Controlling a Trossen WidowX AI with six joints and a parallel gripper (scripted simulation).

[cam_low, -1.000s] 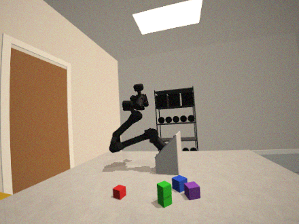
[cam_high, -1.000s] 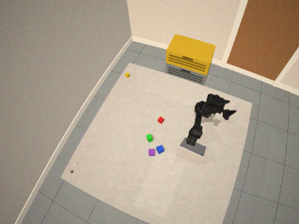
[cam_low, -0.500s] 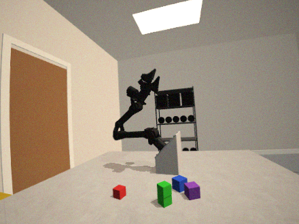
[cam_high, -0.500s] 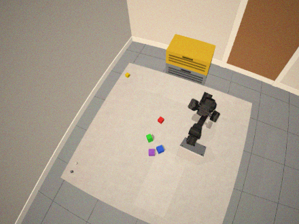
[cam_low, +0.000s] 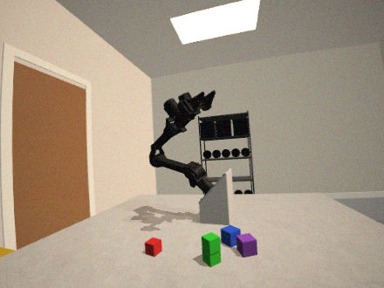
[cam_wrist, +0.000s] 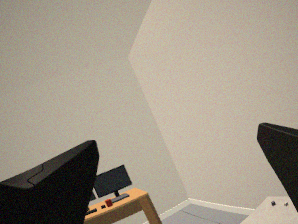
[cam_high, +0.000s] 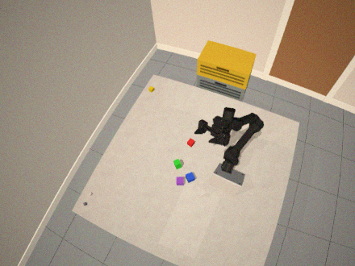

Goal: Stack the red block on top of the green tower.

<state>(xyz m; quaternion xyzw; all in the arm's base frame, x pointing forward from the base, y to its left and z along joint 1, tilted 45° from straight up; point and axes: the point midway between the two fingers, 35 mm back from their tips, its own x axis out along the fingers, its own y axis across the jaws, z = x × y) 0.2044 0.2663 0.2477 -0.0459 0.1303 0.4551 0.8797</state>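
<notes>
Now: the red block 120 mm ahead of my gripper tip, 210 mm to the right of it and 520 mm below it. From my gripper tip the other things lie so: small yellow block: 590 mm ahead, 560 mm to the right, 520 mm below; then purple block: 90 mm ahead, 90 mm to the left, 520 mm below; then blue block: 40 mm ahead, 40 mm to the left, 510 mm below.
</notes>
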